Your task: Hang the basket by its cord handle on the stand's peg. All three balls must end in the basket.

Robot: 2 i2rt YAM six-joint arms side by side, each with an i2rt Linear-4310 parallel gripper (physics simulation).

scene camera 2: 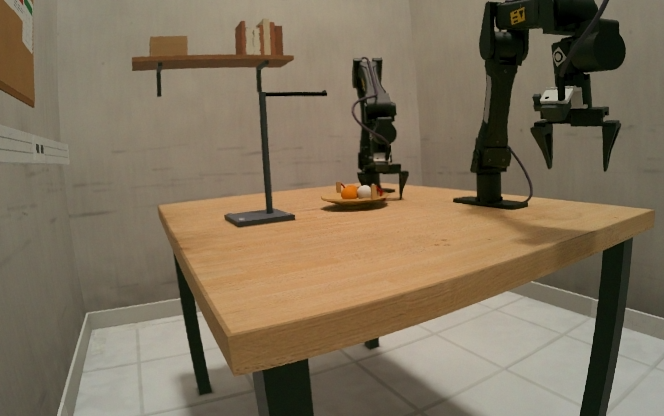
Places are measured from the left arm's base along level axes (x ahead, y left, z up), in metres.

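Where they show: left gripper, fingertip midpoint: (577, 169); right gripper, fingertip midpoint: (383, 200); left arm's base, origin of the base link: (489, 204).
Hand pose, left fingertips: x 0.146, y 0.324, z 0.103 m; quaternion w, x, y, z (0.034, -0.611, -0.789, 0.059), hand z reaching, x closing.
Note:
Each offset is from my left fingertips to the centre of the thing. "*": to the spot under its first point. Level surfaces: height alone.
The basket @(0.100 m ahead, 0.558 m right, 0.073 m down) (354, 201) is a shallow tan dish resting on the table behind and to the right of the stand. An orange ball @(0.123 m ahead, 0.549 m right, 0.069 m down) (349, 192) and a white ball @(0.080 m ahead, 0.543 m right, 0.069 m down) (364, 191) sit in it; a third ball cannot be made out. Small wooden pieces and bits of red cord @(* 0.080 m ahead, 0.472 m right, 0.058 m down) (380, 190) show at its rim. The dark stand (266, 150) is upright, its bare peg @(* 0.248 m ahead, 0.555 m right, 0.185 m up) (295, 93) pointing right. My right gripper (382, 194) is open, low at the basket's right rear side, one finger partly hidden behind the basket. My left gripper (579, 169) is open and empty, high above the table's right side.
The wooden table @(0.103 m down) (320, 270) carries the stand's flat base @(* 0.390 m ahead, 0.517 m right, 0.091 m down) (250, 218) and the left arm's base (490, 202). A wall shelf (215, 61) with a box (168, 46) and books (259, 40) hangs on the wall behind the stand.

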